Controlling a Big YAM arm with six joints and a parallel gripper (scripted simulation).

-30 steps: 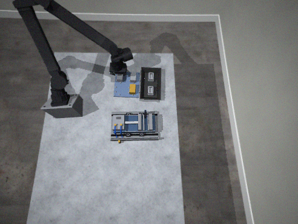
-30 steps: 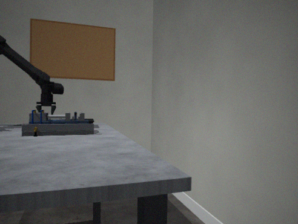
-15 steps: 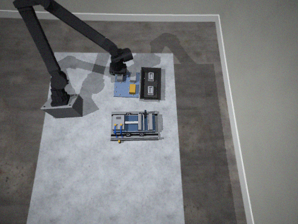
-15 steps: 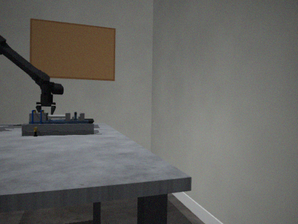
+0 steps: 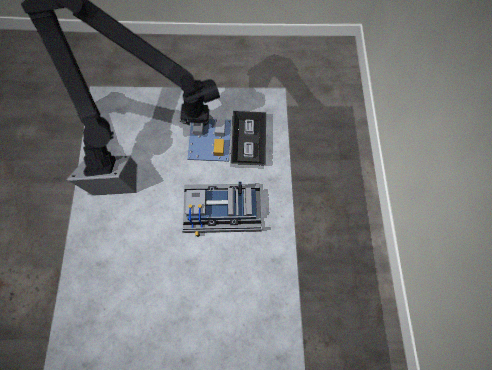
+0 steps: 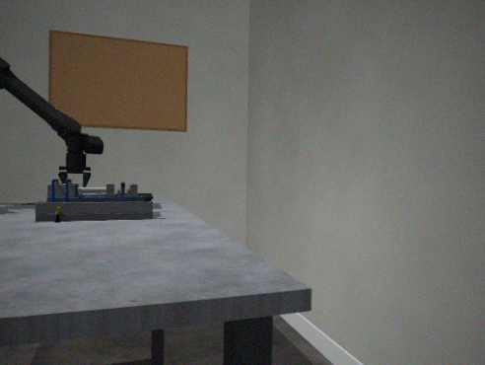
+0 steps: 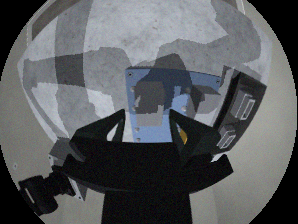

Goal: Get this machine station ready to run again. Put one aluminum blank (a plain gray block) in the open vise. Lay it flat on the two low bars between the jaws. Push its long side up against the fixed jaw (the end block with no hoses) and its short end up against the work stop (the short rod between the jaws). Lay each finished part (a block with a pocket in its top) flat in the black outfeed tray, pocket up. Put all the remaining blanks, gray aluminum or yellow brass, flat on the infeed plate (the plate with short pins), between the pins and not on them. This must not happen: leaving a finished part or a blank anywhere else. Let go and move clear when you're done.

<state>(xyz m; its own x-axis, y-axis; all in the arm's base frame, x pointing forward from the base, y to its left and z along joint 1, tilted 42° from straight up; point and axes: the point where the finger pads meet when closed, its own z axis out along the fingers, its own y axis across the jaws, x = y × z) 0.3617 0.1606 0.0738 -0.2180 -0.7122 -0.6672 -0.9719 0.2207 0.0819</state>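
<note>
Now: the gray block 3 cm below my hand. Also, from my hand: yellow brass blank: 11 cm to the right, 7 cm ahead, 3 cm below; vise: 35 cm to the right, 5 cm ahead, 2 cm below; blue infeed plate: 5 cm to the right, 5 cm below, 4 cm ahead.
</note>
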